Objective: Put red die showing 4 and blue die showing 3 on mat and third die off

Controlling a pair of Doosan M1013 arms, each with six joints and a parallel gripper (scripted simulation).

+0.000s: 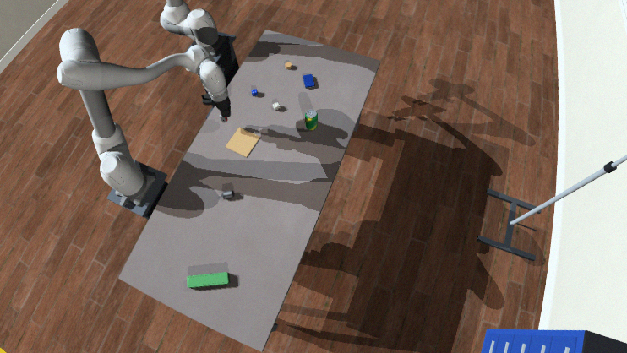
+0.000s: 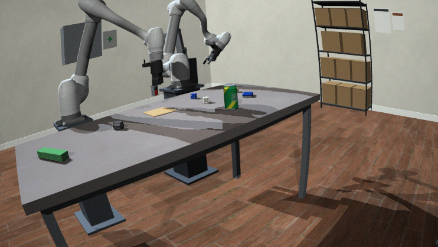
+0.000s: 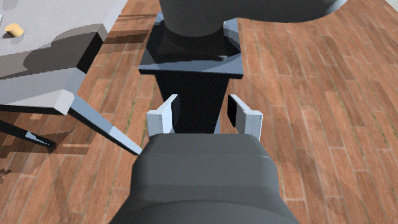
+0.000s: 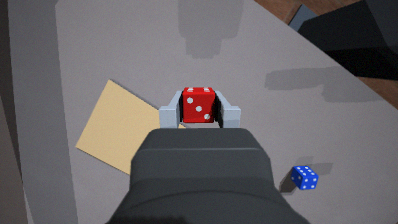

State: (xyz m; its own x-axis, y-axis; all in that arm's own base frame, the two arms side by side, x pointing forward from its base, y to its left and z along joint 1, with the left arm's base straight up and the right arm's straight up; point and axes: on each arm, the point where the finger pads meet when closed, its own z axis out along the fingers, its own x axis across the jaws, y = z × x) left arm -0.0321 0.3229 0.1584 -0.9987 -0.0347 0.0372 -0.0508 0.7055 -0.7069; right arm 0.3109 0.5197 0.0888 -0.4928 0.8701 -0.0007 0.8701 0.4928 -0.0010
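Right now the tan mat is 12 cm ahead of my right hand, 9 cm below it and 8 cm to the right of it. From my right hand the other things lie so: white die (23 cm ahead, 18 cm to the left, 7 cm below); then red die (right at my right hand); then blue die (25 cm to the left, 8 cm ahead, 7 cm below).
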